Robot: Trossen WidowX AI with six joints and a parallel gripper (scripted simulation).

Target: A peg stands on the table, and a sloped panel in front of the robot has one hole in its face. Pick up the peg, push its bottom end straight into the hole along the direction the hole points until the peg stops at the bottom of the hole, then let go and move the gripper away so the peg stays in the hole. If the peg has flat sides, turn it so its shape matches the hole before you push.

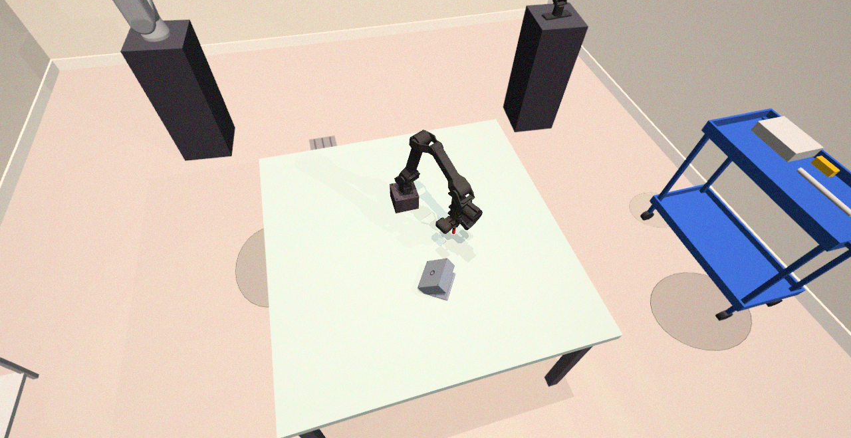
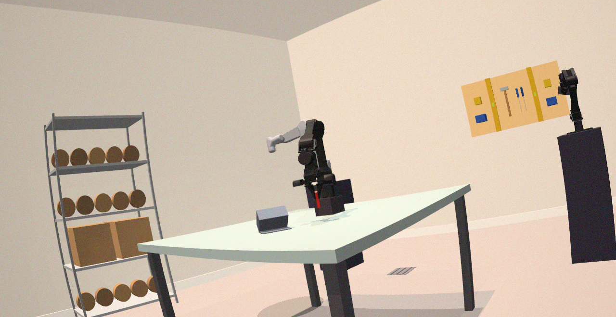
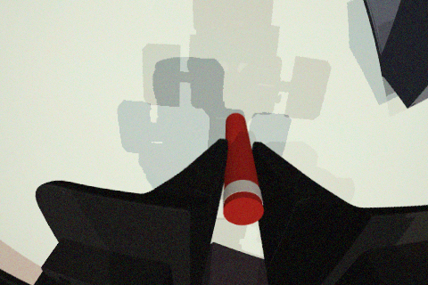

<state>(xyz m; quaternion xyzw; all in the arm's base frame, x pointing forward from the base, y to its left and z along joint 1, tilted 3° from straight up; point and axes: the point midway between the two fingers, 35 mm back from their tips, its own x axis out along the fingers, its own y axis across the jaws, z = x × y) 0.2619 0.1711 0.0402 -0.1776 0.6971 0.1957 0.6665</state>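
Right now my gripper tip is 19 cm short of the grey sloped panel, 12 cm to the left of it and 6 cm above it. Round my gripper tip: red round peg: 2 cm above.
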